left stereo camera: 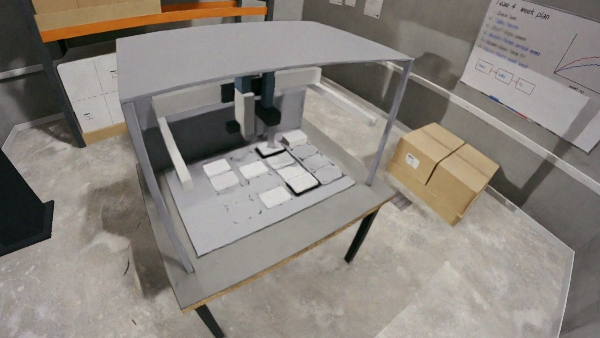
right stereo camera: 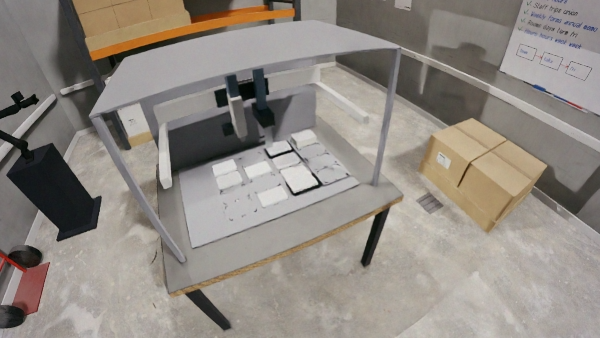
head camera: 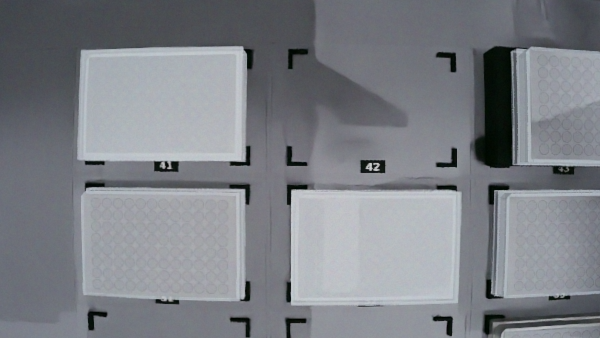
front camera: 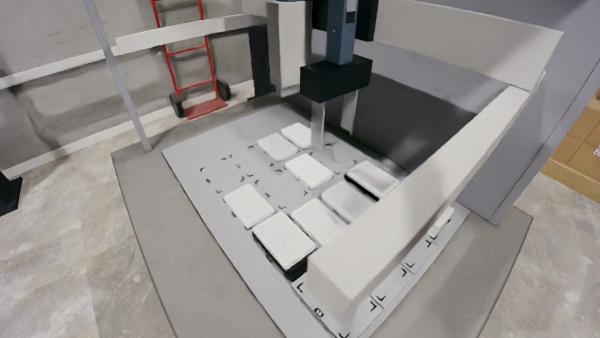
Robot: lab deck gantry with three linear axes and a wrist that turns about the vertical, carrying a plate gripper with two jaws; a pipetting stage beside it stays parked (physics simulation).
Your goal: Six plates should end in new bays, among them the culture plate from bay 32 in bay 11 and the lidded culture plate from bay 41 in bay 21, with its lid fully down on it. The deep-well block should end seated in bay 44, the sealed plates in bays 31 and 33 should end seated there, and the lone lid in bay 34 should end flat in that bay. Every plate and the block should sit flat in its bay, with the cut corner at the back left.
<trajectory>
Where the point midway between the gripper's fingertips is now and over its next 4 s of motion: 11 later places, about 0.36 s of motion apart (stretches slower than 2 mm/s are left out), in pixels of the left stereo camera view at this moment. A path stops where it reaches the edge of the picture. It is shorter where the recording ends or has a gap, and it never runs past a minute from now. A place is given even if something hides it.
My gripper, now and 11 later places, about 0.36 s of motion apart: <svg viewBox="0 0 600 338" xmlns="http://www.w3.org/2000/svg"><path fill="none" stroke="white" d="M265 141L274 142L298 147L312 155L314 157L314 160L313 162L313 165L312 168L312 170L312 170L294 169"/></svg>
</trajectory>
